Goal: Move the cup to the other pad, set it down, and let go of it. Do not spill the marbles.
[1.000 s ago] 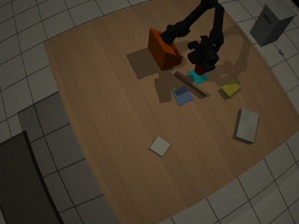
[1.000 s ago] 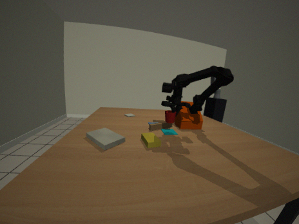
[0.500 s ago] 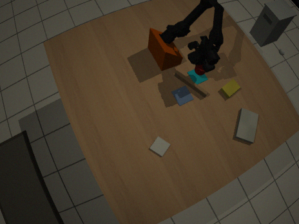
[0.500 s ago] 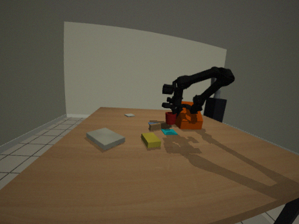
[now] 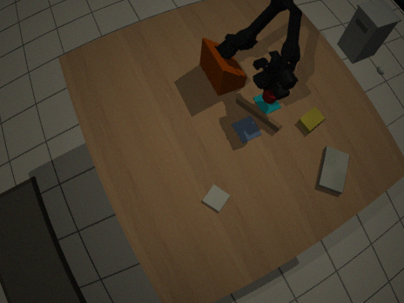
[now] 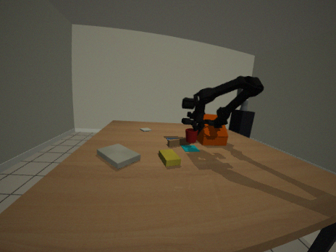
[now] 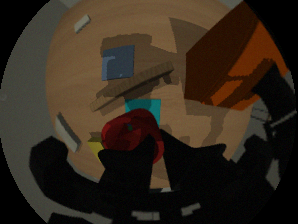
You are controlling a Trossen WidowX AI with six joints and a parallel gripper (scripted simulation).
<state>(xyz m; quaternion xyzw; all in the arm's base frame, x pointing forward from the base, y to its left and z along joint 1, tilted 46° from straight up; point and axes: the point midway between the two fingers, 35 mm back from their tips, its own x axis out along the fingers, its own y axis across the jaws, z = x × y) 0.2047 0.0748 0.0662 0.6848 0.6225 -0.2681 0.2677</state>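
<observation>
Right now the cyan pad is 3 cm ahead of my gripper tip and 9 cm below it. Also, from my gripper tip: blue pad 9 cm ahead, 15 cm to the right, 9 cm below; low brown bar 6 cm ahead, 7 cm to the right, 7 cm below; red cup 3 cm ahead.
</observation>
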